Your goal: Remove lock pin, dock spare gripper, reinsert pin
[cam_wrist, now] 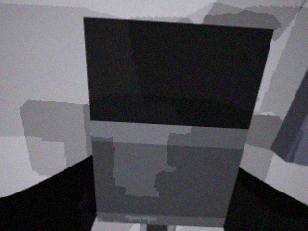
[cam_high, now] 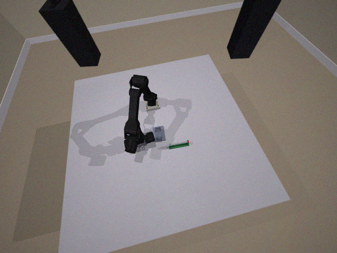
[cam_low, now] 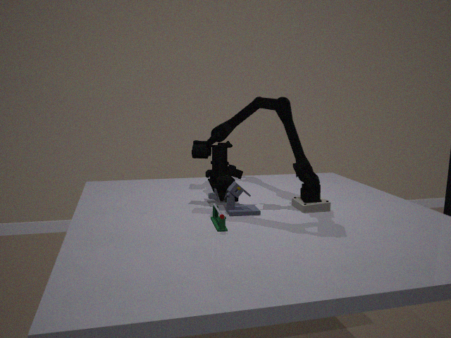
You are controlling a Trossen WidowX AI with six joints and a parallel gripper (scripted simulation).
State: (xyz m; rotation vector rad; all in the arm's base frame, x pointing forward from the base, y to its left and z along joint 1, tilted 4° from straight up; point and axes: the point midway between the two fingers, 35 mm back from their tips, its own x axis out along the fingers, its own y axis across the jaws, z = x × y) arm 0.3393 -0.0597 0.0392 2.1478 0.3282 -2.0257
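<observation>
Now: gripper tip 10 mm below the spare gripper and 10 mm past it. From my gripper tip the other things lie so: green cradle: 250 mm to the left, 10 mm ahead; then grey mount: 120 mm to the left, 60 mm behind, 30 mm above.
</observation>
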